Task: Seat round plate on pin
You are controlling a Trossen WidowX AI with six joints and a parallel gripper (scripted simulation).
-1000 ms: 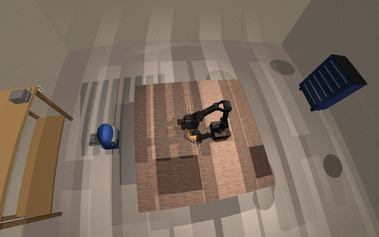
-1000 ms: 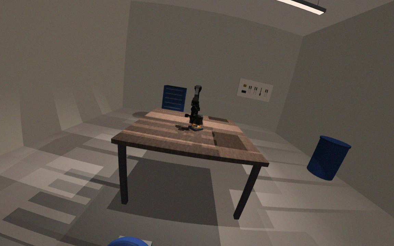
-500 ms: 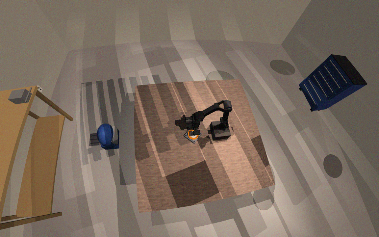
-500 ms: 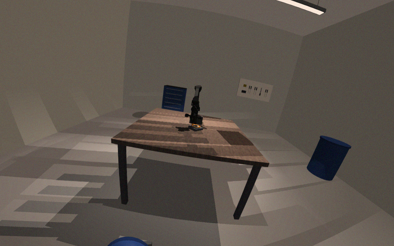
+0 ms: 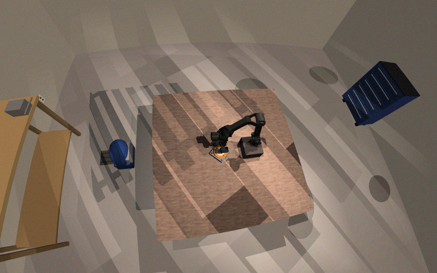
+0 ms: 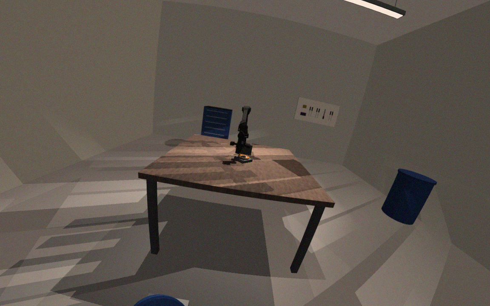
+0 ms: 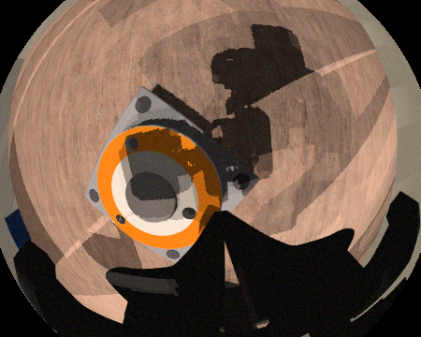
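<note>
The round plate is 30 mm to the left of my gripper tip and 10 mm below it.
</note>
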